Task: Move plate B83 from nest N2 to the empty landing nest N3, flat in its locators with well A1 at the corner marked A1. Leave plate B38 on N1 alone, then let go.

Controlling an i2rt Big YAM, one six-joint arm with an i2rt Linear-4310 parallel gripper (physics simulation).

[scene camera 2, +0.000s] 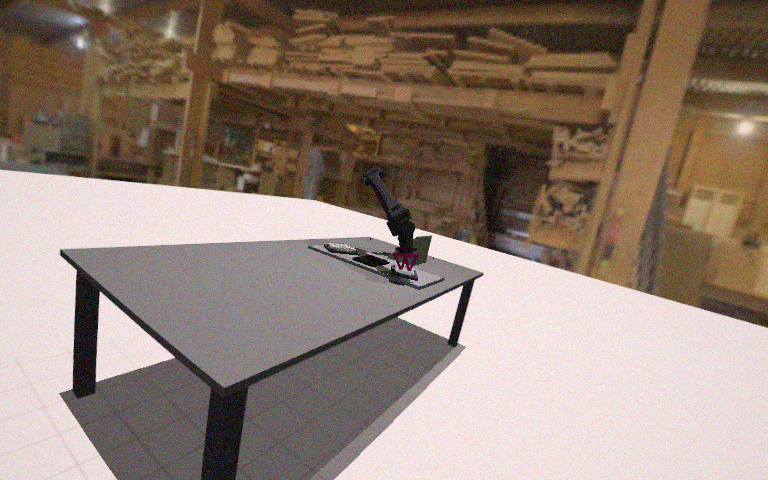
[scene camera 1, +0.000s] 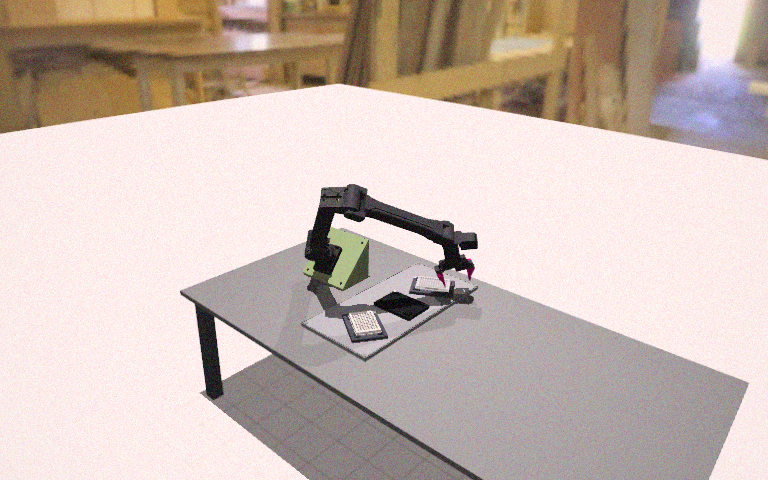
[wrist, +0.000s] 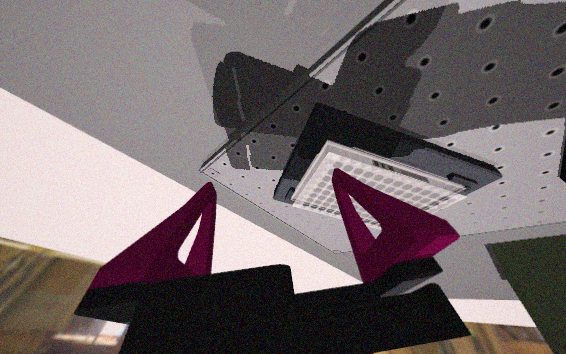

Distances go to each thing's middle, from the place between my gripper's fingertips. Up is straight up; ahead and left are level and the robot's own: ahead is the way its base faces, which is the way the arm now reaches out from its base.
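Relative to the black holder [scene camera 1: 395, 302], my gripper is 3 cm above it, 11 cm beyond it and 22 cm to the left of it.
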